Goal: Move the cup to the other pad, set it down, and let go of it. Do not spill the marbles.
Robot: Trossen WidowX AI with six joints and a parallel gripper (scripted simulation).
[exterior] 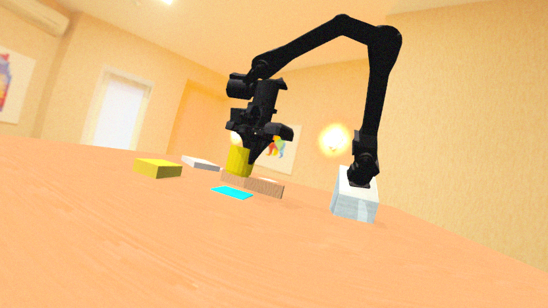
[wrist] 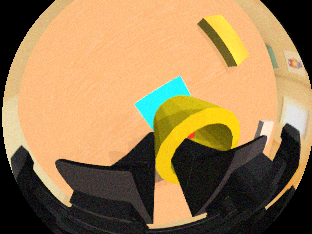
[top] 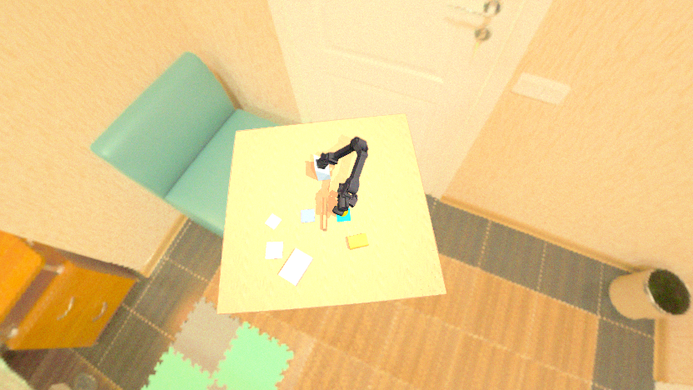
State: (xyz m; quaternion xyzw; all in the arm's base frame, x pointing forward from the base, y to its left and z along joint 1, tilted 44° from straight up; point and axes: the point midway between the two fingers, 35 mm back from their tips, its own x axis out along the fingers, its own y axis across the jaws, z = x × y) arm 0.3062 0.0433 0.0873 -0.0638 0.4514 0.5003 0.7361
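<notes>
My gripper tip is now 20 mm short of the cyan pad, 20 mm to the left of it and 90 mm above it. Round my gripper tip: yellow cup 20 mm ahead, 20 mm to the right; then wooden bar 130 mm to the right, 70 mm below; then red marble 20 mm ahead, 40 mm to the right, 20 mm below.
</notes>
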